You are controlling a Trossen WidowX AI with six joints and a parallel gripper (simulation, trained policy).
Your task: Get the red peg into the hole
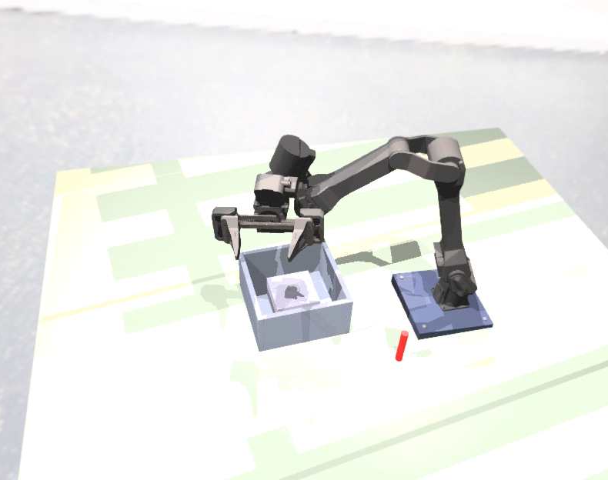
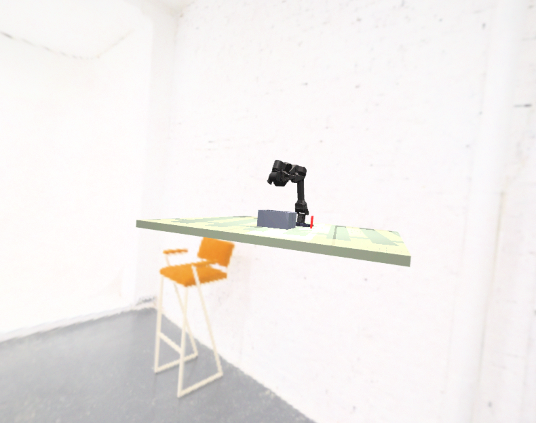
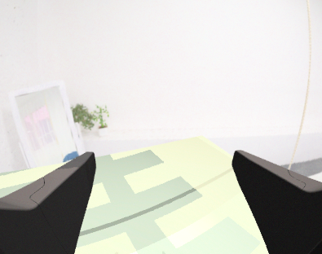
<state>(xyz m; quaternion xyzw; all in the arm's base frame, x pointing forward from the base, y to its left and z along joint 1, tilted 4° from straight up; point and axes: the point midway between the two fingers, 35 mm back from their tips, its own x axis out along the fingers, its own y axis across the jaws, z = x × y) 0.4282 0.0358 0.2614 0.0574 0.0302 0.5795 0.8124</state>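
Now: the red peg 260 mm below my gripper tip, 260 mm behind it and 30 mm to the left of it. From my gripper tip the other things lie so: grey-blue box 270 mm below, 140 mm to the right, 90 mm behind; then pale plate 260 mm below, 140 mm to the right, 90 mm behind.
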